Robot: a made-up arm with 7 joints.
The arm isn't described. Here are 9 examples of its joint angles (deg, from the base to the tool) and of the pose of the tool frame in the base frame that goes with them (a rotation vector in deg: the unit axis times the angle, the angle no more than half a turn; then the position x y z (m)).
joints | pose
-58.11 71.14 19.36 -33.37 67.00 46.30 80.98 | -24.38 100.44 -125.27 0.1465 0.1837 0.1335
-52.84 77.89 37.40 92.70 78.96 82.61 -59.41 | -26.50 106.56 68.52 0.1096 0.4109 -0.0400
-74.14 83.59 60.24 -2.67 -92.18 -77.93 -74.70 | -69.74 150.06 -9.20 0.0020 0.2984 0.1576
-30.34 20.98 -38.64 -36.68 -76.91 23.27 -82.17 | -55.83 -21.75 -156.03 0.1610 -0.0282 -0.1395
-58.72 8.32 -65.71 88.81 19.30 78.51 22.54 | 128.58 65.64 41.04 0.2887 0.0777 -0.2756
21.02 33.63 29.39 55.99 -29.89 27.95 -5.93 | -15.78 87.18 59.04 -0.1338 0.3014 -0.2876
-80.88 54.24 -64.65 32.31 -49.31 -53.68 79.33 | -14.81 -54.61 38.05 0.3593 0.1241 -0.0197
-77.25 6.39 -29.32 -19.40 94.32 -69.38 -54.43 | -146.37 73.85 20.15 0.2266 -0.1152 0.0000
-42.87 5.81 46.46 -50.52 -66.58 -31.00 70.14 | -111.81 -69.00 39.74 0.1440 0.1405 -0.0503
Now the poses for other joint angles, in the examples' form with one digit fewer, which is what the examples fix.
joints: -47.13 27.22 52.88 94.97 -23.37 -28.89 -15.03
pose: -36.7 9.9 41.8 0.233 0.208 -0.306
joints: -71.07 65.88 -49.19 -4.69 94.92 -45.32 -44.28
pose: -149.3 -2.9 42.4 0.299 0.119 -0.032
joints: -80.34 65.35 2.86 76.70 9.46 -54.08 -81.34
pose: 71.8 2.6 -47.1 0.292 0.324 0.046
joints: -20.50 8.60 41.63 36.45 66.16 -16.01 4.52
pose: 58.4 27.4 12.6 0.168 0.178 -0.324
